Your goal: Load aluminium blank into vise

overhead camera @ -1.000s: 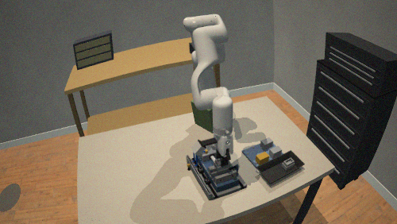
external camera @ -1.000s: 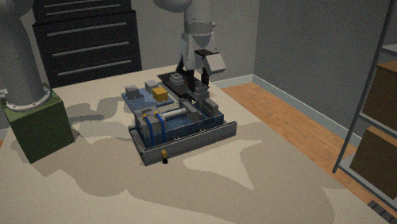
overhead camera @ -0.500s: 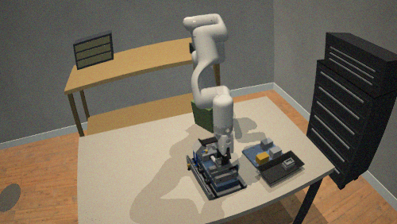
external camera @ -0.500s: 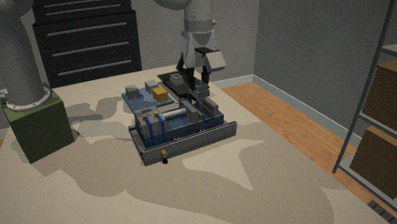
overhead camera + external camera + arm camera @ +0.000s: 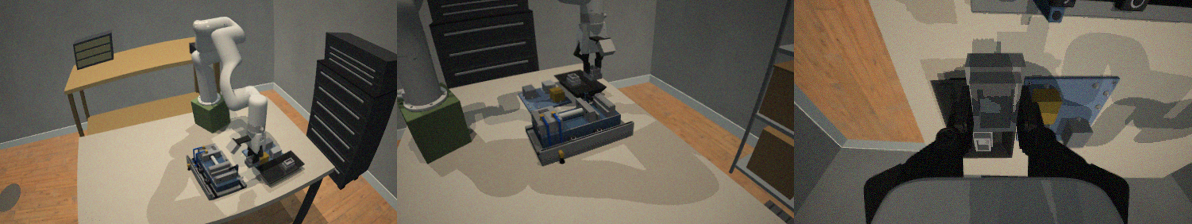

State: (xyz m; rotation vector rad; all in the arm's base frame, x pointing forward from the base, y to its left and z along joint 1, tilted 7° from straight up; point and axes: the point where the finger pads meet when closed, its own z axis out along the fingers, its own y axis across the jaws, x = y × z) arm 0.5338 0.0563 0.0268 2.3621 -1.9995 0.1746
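The brass blank lies 140 mm below my hand, 110 mm to the left of it and 110 mm behind it.
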